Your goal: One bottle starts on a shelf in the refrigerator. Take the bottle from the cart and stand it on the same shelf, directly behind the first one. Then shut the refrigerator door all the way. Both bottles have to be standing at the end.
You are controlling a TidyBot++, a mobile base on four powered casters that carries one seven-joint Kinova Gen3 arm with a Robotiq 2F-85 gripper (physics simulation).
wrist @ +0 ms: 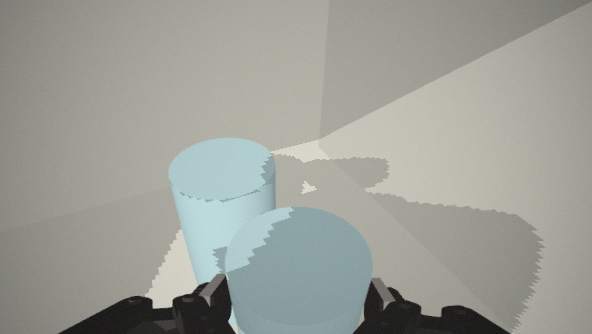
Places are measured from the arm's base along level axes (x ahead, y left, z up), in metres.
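Pixels of known places: gripper, fingertip midpoint: (297,295).
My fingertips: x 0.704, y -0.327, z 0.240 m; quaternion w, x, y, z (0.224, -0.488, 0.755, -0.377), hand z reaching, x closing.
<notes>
Ahead of a thing's pixels: the offset from my fingertips to its top centre. "spot": to the spot under its first point.
My gripper (297,295) is shut on a light blue bottle {0.007 m ahead, 0.004 m right, 0.022 m up} (300,265), at the lower middle of the wrist view, with one finger on each side of it. The held bottle is upright in the view and mostly in shade; its lower part is cut off by the frame's edge. The other light blue bottle {0.095 m ahead, 0.014 m left, 0.021 m up} (222,170) stands upright to the left and farther up in the view. The held bottle overlaps its lower right side, and whether the two touch cannot be told. The base of each bottle is hidden. The refrigerator door does not show.
Plain pale walls of the refrigerator interior {spot: 0.280 m ahead, 0.037 m left, 0.024 m up} (165,75) rise behind the bottles and on the right, meeting at a corner above and right of the held bottle. Jagged shadows fall on the shelf surface and on the right wall (500,125).
</notes>
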